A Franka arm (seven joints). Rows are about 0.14 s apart.
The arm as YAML. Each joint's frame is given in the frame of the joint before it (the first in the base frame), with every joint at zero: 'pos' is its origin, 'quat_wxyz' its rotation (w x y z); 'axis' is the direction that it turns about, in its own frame. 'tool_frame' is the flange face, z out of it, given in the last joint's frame.
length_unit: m
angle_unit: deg
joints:
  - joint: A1
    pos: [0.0, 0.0, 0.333]
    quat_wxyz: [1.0, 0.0, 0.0, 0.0]
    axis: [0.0, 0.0, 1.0]
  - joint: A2
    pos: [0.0, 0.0, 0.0]
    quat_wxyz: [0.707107, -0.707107, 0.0, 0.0]
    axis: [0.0, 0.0, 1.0]
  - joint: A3
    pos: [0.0, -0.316, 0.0]
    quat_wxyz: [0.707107, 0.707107, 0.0, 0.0]
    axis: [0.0, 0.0, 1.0]
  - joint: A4
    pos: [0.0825, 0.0, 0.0]
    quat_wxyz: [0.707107, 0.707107, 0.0, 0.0]
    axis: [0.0, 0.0, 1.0]
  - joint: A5
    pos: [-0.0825, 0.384, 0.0]
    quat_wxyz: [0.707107, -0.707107, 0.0, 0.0]
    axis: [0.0, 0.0, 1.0]
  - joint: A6
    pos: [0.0, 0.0, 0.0]
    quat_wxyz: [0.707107, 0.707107, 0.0, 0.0]
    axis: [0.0, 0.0, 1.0]
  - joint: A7
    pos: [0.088, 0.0, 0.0]
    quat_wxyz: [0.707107, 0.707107, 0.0, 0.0]
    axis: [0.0, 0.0, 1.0]
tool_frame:
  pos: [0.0, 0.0, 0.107]
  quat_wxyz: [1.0, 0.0, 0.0, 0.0]
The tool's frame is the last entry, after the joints.
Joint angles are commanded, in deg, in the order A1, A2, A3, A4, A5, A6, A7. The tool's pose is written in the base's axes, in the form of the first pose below.
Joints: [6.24 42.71 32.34 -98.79 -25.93 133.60 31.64]
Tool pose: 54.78, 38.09, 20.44, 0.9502, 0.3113, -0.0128, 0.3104, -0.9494, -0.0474
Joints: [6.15 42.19 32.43 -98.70 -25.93 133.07 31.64]
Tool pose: 54.89, 38.03, 20.98, 0.9505, 0.3107, -0.0101, 0.3100, -0.9498, -0.0421
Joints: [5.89 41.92 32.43 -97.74 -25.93 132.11 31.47]
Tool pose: 55.60, 37.73, 21.75, 0.9526, 0.3040, -0.0044, 0.3037, -0.9521, -0.0360
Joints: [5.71 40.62 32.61 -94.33 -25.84 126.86 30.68]
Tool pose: 57.22, 37.20, 24.72, 0.9549, 0.2968, -0.0066, 0.2968, -0.9549, -0.0006
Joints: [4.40 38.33 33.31 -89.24 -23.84 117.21 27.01]
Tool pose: 59.33, 35.38, 29.65, 0.9541, 0.2956, -0.0477, 0.2973, -0.9542, 0.0336
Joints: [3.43 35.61 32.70 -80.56 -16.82 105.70 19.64]
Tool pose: 61.85, 32.75, 37.40, 0.9488, 0.3016, -0.0943, 0.3015, -0.9533, -0.0150
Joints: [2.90 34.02 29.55 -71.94 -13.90 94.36 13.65]
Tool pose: 64.05, 27.98, 43.57, 0.9443, 0.2990, -0.1371, 0.3005, -0.9537, -0.0102
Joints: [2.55 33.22 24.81 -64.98 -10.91 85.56 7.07]
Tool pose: 65.51, 22.58, 47.85, 0.9358, 0.3045, -0.1774, 0.3058, -0.9519, -0.0208
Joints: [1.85 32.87 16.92 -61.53 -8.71 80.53 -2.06]
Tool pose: 67.17, 14.93, 49.17, 0.9232, 0.3156, -0.2192, 0.3203, -0.9472, -0.0147
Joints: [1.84 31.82 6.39 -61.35 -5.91 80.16 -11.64]
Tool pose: 68.32, 6.50, 49.66, 0.9212, 0.3163, -0.2265, 0.3244, -0.9459, -0.0015
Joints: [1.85 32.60 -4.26 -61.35 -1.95 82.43 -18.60]
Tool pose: 69.29, -1.88, 48.92, 0.9371, 0.2780, -0.2113, 0.2858, -0.9583, 0.0069
